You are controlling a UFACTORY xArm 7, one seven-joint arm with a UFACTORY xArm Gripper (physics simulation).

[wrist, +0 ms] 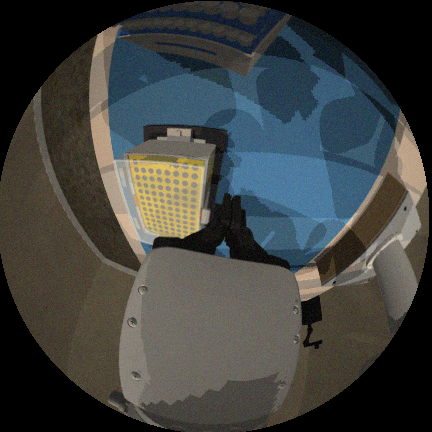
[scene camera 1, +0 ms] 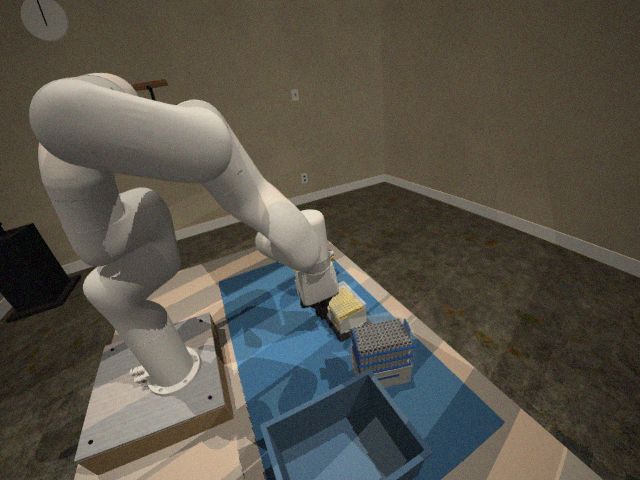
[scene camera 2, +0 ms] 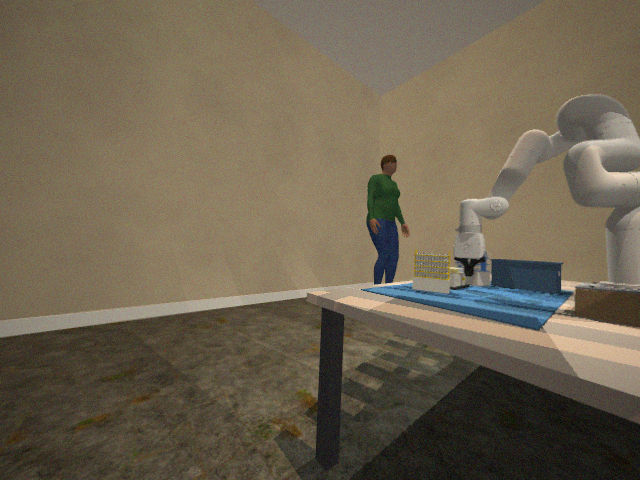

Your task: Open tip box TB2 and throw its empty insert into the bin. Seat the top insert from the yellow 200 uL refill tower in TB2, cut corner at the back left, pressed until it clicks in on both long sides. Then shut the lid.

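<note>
The tip box (scene camera 1: 351,321) (wrist: 172,148), taken as TB2, sits on a dark base (scene camera 1: 343,335) (wrist: 215,135); no label is readable. A yellow insert with a grid of holes (scene camera 1: 346,304) (wrist: 167,195) lies in it. Its clear lid (wrist: 125,200) stands open on the left side in the wrist view. Whether the insert is clicked in, and its cut corner, I cannot tell. My gripper (scene camera 1: 323,311) (scene camera 2: 469,273) (wrist: 228,204) is shut and empty, low beside the box's near long side. The yellow refill tower (scene camera 2: 432,268) is mostly hidden behind my wrist in scene camera 1.
A blue tip tower (scene camera 1: 382,353) (wrist: 195,47) stands next to the tip box. The open blue-grey bin (scene camera 1: 310,415) (scene camera 2: 526,276) stands beyond that tower. All stand on a blue mat (scene camera 1: 281,335) (wrist: 280,175). A person (scene camera 2: 383,201) stands behind the table.
</note>
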